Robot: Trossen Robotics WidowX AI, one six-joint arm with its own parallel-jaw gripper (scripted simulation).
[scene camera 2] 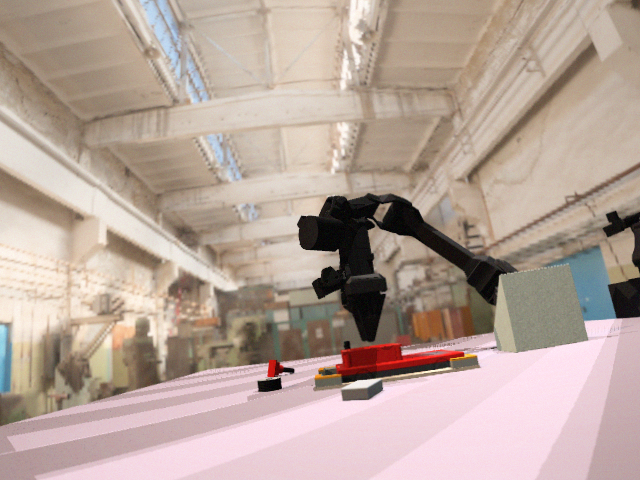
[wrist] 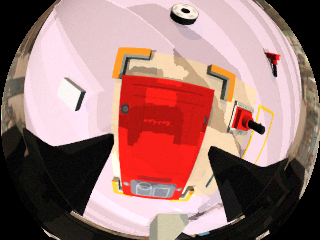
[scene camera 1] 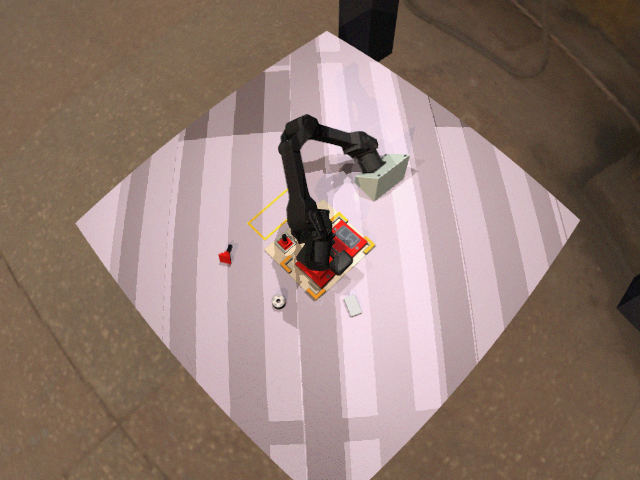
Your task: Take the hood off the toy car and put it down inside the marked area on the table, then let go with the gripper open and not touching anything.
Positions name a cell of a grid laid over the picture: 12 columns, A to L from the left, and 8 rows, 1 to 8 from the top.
Scene:
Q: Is my gripper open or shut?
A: Open.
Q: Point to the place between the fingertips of my gripper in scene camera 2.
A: G6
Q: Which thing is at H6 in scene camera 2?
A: A red hood.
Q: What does my gripper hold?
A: Nothing.

